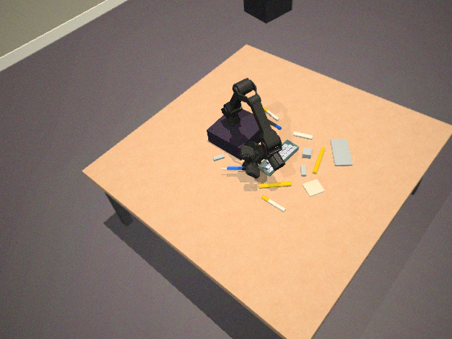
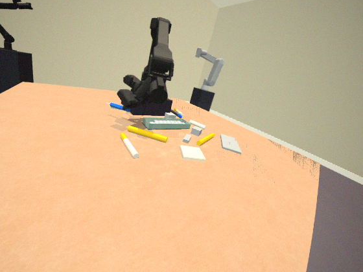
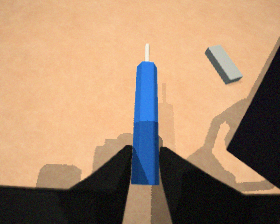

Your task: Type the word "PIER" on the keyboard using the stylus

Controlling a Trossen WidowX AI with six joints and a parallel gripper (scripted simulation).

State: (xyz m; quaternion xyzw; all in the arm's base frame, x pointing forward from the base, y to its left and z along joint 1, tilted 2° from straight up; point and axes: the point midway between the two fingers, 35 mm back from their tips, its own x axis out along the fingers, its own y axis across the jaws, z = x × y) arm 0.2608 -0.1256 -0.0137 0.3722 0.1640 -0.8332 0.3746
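Now: gripper tip 4 cm to the left of the blue stylus and 4 cm past it. From my gripper tip the other things lie so: cream tile 27 cm ahead, 19 cm to the left, 5 cm below; then white stick 38 cm to the left, 4 cm below, 1 cm ahead; then grey block 16 cm behind, 4 cm below, 2 cm to the right.
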